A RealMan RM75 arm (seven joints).
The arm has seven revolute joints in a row. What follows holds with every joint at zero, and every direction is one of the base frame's.
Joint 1 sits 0.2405 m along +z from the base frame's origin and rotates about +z.
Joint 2 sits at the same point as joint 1 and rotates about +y.
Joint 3 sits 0.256 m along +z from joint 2 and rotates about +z.
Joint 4 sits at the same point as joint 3 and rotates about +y.
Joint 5 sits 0.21 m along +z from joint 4 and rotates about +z.
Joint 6 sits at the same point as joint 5 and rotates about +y.
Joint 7 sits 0.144 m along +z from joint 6 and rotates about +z.
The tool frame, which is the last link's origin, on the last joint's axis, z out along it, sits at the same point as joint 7; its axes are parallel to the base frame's.
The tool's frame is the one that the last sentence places.
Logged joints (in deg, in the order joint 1, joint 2, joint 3, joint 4, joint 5, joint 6, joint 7), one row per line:
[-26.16, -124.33, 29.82, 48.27, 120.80, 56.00, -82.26]
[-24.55, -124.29, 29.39, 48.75, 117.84, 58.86, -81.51]
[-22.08, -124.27, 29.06, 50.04, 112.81, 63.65, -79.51]
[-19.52, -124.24, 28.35, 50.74, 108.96, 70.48, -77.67]
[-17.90, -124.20, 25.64, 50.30, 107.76, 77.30, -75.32]
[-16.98, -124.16, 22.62, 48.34, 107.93, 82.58, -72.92]
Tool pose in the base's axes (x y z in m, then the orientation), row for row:
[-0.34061, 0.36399, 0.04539, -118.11, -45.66, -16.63]
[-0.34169, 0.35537, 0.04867, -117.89, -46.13, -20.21]
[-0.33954, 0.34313, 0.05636, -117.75, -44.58, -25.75]
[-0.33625, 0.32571, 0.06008, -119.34, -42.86, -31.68]
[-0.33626, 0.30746, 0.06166, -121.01, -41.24, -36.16]
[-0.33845, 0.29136, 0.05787, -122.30, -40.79, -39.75]
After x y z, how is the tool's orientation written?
As a rotation vector, in degrees.
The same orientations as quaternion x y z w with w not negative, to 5 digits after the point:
[-0.83019, -0.32094, -0.11689, 0.44060]
[-0.82722, -0.32369, -0.14181, 0.43683]
[-0.82531, -0.31246, -0.18048, 0.43435]
[-0.82987, -0.29804, -0.22030, 0.41707]
[-0.83482, -0.28451, -0.24946, 0.39987]
[-0.83725, -0.27924, -0.27212, 0.38339]

